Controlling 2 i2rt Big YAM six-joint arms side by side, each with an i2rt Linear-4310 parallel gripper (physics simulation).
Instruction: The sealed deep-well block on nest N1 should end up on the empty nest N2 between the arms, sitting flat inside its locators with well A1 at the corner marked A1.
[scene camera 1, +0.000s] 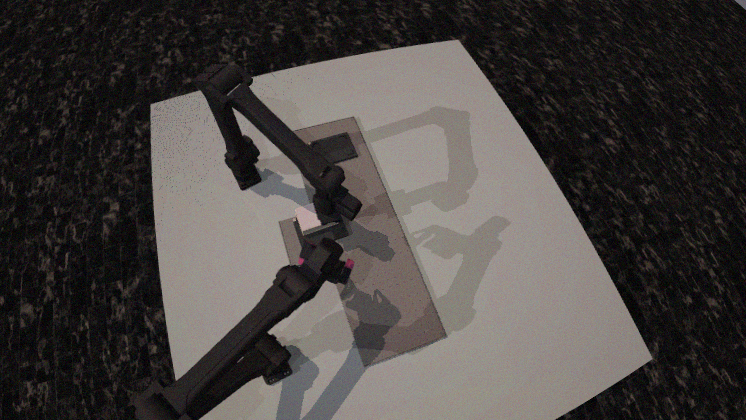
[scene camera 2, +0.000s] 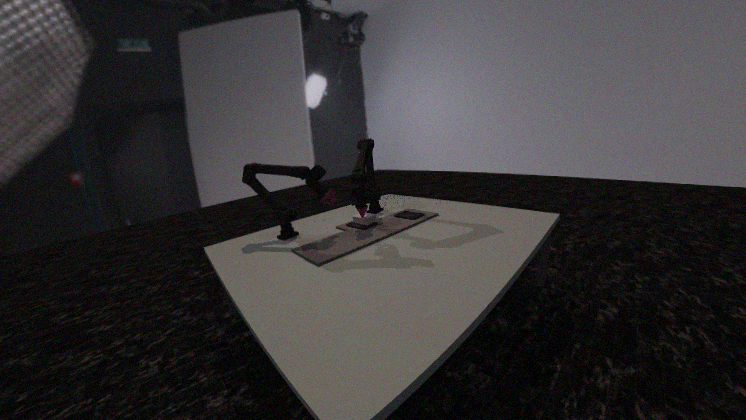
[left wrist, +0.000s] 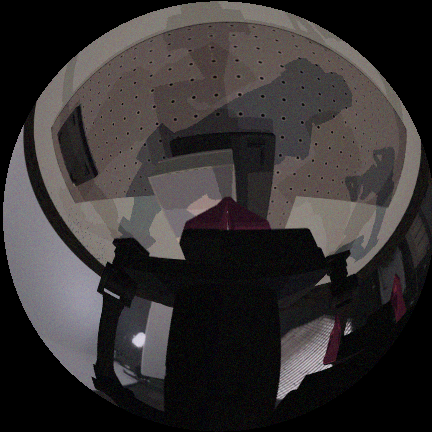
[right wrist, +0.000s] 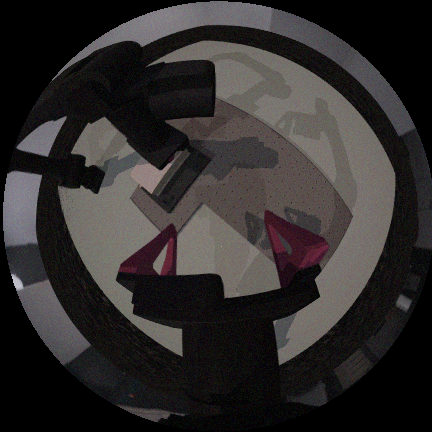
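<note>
The sealed block, pale with a pinkish patch (scene camera 1: 308, 220) (scene camera 2: 365, 220) (left wrist: 172, 187) (right wrist: 149, 176), lies on the dark middle nest N2 (scene camera 1: 338, 230) (left wrist: 255, 155) (right wrist: 189, 181), off-centre and slightly turned; a strip of bare nest shows beside it. It does not look seated within the locators. The A1 marking is not readable. The far nest N1 (scene camera 1: 336, 147) (scene camera 2: 409, 214) (left wrist: 76, 145) is empty. My left gripper (scene camera 2: 362, 212) (left wrist: 227, 201) is shut and empty, its fingertips at or just above the block's top; contact cannot be told. My right gripper (scene camera 2: 328, 197) (right wrist: 218, 221) is open and empty, raised beside N2.
Both nests stand on a brown perforated board (scene camera 1: 396, 292) (scene camera 2: 323, 255) (left wrist: 320, 175) (right wrist: 305, 180) on the white table (scene camera 1: 522, 260) (scene camera 2: 375, 323). The left forearm reaches over the board between the nests. The right gripper hangs close to the left one, near N2.
</note>
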